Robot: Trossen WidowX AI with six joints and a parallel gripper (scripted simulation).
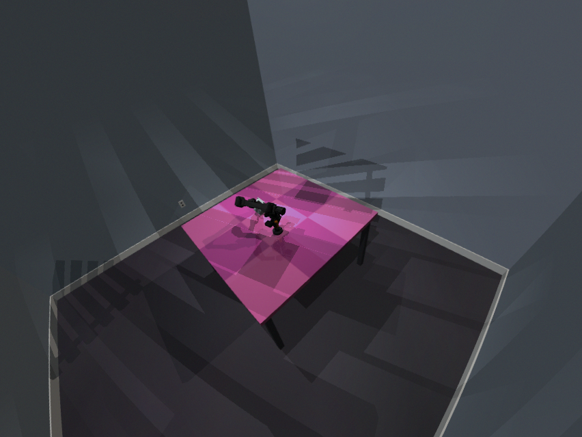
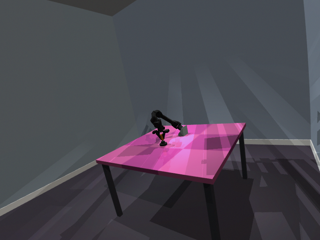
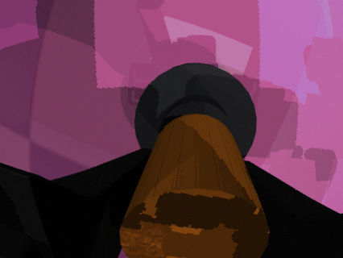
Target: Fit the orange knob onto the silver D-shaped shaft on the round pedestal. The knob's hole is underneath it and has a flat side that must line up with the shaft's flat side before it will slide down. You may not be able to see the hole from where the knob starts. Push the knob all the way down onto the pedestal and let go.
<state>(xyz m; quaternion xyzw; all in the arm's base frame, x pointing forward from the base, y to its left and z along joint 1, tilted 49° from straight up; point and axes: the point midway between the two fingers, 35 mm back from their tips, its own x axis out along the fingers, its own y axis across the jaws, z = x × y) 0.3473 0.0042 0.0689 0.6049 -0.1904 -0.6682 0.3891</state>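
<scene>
Now: the round black pedestal 4 cm below my gripper tip. From my gripper tip the other things lie so: orange knob 3 cm above.
</scene>
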